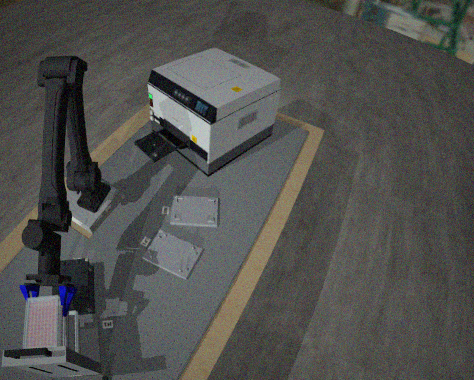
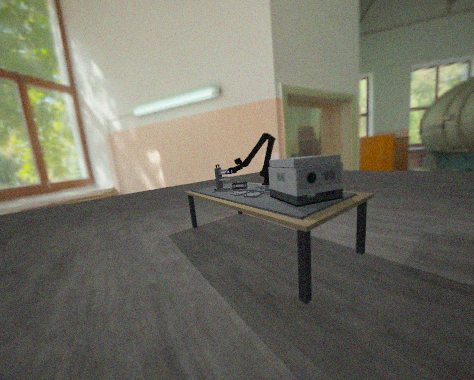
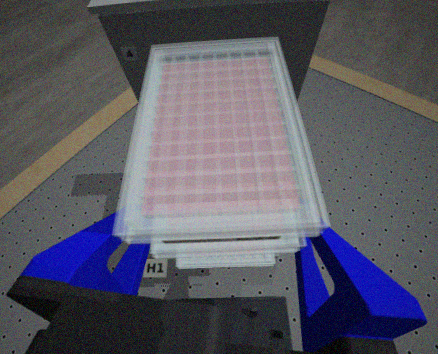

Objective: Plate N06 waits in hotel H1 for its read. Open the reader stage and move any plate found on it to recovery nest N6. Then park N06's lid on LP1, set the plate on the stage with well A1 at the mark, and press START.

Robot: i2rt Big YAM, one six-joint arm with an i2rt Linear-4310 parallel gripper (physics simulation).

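Where they show: gripper, between the fingertips: (image 1: 48,315) (image 2: 227,173) (image 3: 226,198); arm's base, origin of its link: (image 1: 94,196) (image 2: 268,184).
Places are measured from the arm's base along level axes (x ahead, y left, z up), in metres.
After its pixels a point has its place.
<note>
My gripper (image 1: 47,301) (image 2: 229,171) {x 0.185, y -0.454, z 0.147 m} (image 3: 226,198) {x 0.185, y -0.454, z 0.147 m} has its blue fingers shut on the near end of a clear-rimmed plate with pink wells (image 1: 43,322) {x 0.210, y -0.475, z 0.195 m} (image 3: 224,135) {x 0.191, y -0.465, z 0.194 m}. The plate looks flat, with what seems a clear lid on top; its ID is not readable. It is at the grey hotel (image 1: 82,366) {x 0.310, y -0.523, z 0.112 m} (image 2: 218,179) {x 0.285, y -0.505, z 0.086 m} (image 3: 200,25) {x 0.243, y -0.529, z 0.204 m}; whether it rests on a shelf I cannot tell. Further clear layers (image 3: 225,260) {x 0.173, y -0.427, z 0.080 m} show beneath it. The white reader (image 1: 240,107) {x 0.417, y 0.402, z 0.225 m} (image 2: 305,180) {x 0.472, y 0.657, z 0.130 m} has its dark stage (image 1: 155,146) {x 0.138, y 0.260, z 0.065 m} out at the front, with no plate visible on it.
Two light grey nests (image 1: 195,211) {x 0.368, y 0.094, z -0.026 m} (image 1: 172,254) {x 0.358, y -0.091, z -0.028 m} lie between reader and hotel, their labels unreadable. A card reads H1 (image 1: 107,324) {x 0.262, y -0.384, z -0.038 m} (image 3: 155,268) {x 0.261, y -0.383, z -0.038 m}. A dark fixture (image 1: 82,286) {x 0.160, y -0.321, z 0.022 m} stands beside the hotel. The arm base (image 1: 92,215) {x 0.036, y -0.071, z -0.006 m} is at the left. Wooden edges (image 1: 270,225) {x 0.631, y 0.145, z -0.051 m} (image 3: 70,147) {x 0.547, y -0.476, z -0.051 m} border the table.
</note>
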